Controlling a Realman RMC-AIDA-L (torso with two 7-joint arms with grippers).
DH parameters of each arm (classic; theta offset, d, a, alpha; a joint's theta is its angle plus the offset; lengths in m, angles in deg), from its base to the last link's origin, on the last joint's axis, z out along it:
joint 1: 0 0.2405 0 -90
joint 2: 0 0 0 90
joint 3: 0 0.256 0 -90
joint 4: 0 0 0 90
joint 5: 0 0.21 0 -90
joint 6: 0 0 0 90
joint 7: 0 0.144 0 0
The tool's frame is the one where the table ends.
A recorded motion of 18 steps. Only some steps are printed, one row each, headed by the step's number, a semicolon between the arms.
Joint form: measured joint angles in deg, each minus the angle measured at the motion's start. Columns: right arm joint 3, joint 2, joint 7, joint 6, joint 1, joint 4, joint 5; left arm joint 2, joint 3, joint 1, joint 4, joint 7, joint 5, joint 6.
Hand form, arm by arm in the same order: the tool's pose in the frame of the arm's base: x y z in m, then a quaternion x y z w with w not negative. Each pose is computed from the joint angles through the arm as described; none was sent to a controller.
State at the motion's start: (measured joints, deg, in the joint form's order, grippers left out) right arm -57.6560 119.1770 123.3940 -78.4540 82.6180 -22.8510 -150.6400; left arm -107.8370 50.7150 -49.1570 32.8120 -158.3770 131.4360 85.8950
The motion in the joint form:
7: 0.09 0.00 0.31 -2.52 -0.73 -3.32 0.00; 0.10 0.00 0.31 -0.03 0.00 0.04 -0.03
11: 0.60 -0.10 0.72 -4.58 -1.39 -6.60 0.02; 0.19 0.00 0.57 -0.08 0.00 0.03 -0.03
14: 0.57 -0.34 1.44 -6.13 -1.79 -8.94 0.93; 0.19 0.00 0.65 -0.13 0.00 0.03 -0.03
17: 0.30 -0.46 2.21 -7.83 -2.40 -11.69 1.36; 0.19 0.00 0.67 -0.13 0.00 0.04 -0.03
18: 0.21 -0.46 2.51 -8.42 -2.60 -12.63 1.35; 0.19 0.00 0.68 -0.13 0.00 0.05 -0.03
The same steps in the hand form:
7: 0.0298 0.4226 -0.0682 -0.97595 0.13216 -0.16977 0.03500; -0.2229 0.4049 0.0348 -0.73721 -0.67185 -0.03812 0.06068
11: 0.0240 0.4240 -0.0598 -0.97760 0.12924 -0.16170 0.03812; -0.2251 0.4040 0.0353 -0.73546 -0.67372 -0.03795 0.06125
14: 0.0180 0.4244 -0.0533 -0.97898 0.12982 -0.15244 0.03886; -0.2258 0.4036 0.0352 -0.73479 -0.67449 -0.03778 0.06101
17: 0.0137 0.4244 -0.0465 -0.97974 0.12832 -0.14809 0.04137; -0.2259 0.4035 0.0352 -0.73467 -0.67462 -0.03769 0.06106
18: 0.0125 0.4242 -0.0443 -0.97980 0.12781 -0.14785 0.04248; -0.2260 0.4035 0.0352 -0.73461 -0.67468 -0.03761 0.06110

